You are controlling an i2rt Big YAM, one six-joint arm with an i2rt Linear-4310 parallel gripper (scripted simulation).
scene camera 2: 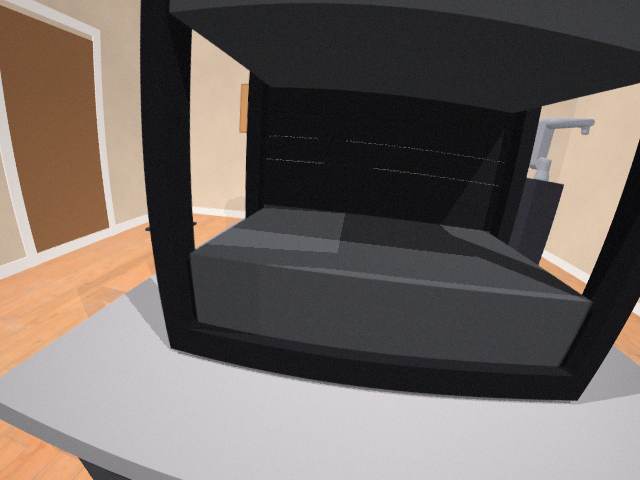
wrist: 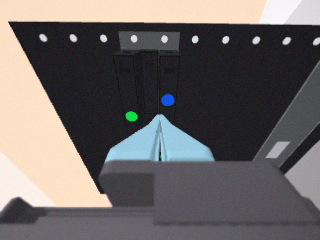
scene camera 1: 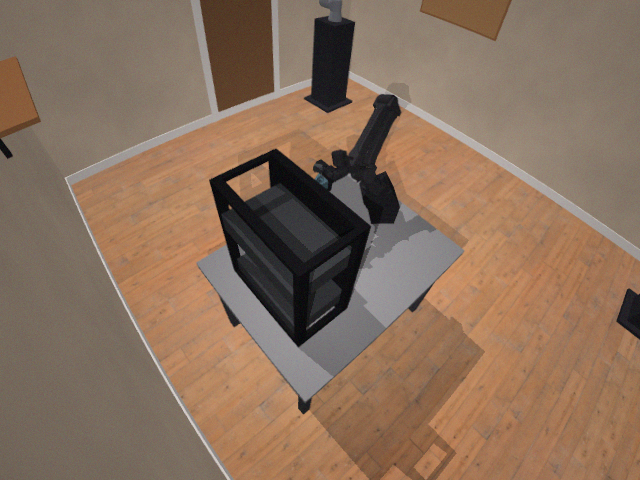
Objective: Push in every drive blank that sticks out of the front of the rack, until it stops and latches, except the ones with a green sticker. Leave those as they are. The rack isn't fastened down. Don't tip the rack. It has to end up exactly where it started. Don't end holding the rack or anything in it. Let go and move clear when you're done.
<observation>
The pictures show: my gripper and a drive blank.
</observation>
